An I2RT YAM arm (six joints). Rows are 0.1 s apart.
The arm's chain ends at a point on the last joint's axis. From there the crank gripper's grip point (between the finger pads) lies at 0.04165 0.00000 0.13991 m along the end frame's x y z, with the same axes.
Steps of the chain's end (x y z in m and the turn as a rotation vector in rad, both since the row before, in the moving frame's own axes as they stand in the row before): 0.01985, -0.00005, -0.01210, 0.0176, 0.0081, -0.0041; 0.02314, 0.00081, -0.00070, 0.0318, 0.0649, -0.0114; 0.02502, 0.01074, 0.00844, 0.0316, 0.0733, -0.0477; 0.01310, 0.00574, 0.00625, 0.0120, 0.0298, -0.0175; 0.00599, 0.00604, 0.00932, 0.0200, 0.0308, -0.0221; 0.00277, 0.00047, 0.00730, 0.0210, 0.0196, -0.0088
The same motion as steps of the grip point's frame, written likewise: 0.02098, -0.00268, -0.01247, 0.0176, 0.0081, -0.0041; 0.03210, -0.00412, -0.00377, 0.0318, 0.0649, -0.0114; 0.03500, 0.00415, 0.00491, 0.0316, 0.0733, -0.0477; 0.01723, 0.00330, 0.00493, 0.0120, 0.0298, -0.0175; 0.01024, 0.00229, 0.00793, 0.0200, 0.0308, -0.0221; 0.00549, -0.00284, 0.00642, 0.0210, 0.0196, -0.0088
